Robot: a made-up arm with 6 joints.
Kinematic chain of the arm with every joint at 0, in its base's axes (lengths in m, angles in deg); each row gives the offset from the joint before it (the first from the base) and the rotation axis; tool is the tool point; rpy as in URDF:
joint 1: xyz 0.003 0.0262 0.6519 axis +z
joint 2: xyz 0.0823 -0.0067 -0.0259 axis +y
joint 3: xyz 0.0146 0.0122 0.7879 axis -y
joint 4: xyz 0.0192 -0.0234 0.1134 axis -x
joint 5: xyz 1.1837 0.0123 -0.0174 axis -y
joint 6: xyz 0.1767 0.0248 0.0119 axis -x
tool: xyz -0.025 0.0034 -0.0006 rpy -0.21 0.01 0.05
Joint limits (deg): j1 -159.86..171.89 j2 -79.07..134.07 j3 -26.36..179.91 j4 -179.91..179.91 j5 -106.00..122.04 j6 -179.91..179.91
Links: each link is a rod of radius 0.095 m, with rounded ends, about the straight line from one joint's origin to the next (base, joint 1, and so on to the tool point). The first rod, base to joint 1, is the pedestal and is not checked.
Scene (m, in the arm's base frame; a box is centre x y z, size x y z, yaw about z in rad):
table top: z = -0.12
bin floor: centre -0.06 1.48 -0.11 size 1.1 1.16 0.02 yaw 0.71
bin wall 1: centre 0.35 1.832 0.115 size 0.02 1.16 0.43 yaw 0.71
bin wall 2: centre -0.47 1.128 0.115 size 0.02 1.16 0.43 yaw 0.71
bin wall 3: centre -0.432 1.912 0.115 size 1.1 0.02 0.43 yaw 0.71
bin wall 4: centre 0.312 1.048 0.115 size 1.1 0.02 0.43 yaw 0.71
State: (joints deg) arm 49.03 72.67 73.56 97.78 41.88 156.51
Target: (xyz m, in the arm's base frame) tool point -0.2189 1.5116 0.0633
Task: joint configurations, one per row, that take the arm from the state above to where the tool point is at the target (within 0.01 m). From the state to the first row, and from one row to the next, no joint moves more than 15 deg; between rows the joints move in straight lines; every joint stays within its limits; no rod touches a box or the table.
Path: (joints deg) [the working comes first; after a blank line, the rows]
Joints at the target: 95.01 54.35 -0.80 103.30 60.53 156.87
Straight joint move there: touches bin wall 1.

1: 59.98 63.01 60.88 91.11 40.46 160.74
2: 70.94 53.35 48.21 84.43 39.04 164.96
3: 81.89 43.69 35.53 77.76 37.62 169.19
4: 92.85 34.03 22.86 71.08 36.20 173.42
5: 93.57 40.80 14.97 81.82 44.31 167.90
6: 94.29 47.57 7.09 92.56 52.42 162.39
7: 95.01 54.35 -0.80 103.30 60.53 156.87

